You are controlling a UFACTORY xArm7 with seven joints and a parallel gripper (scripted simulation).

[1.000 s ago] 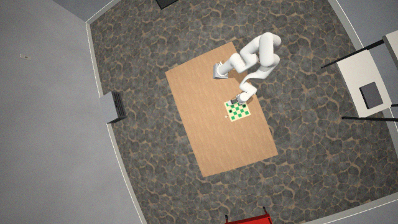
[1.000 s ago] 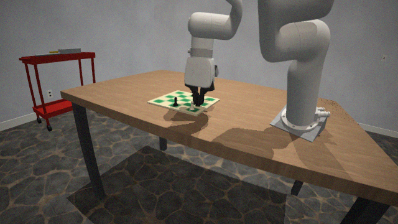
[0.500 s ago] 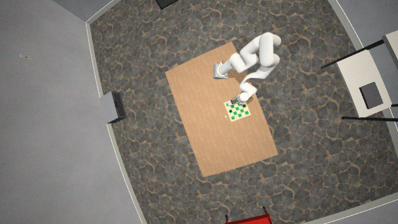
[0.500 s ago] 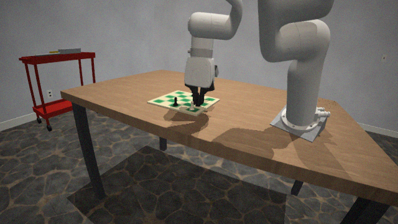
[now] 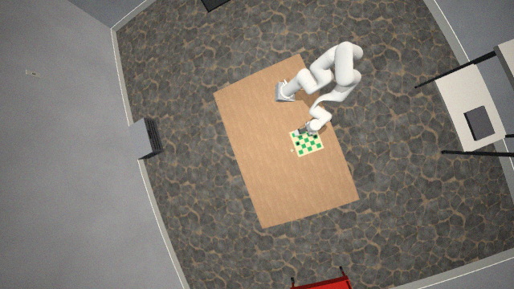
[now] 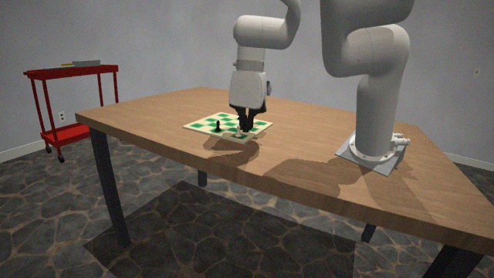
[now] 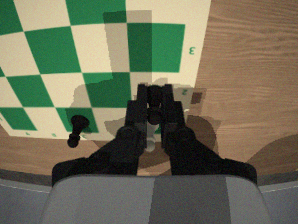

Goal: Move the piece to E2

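The white pawn is 10 mm ahead of my hand, 40 mm to the left of it and 20 mm below it. From my hand the other things lie so: black piece (70 mm ahead, 120 mm to the right, 10 mm below); then cream chessboard (70 mm ahead, 50 mm to the right, 30 mm below); then white piece (90 mm ahead, 190 mm to the right, 10 mm below).
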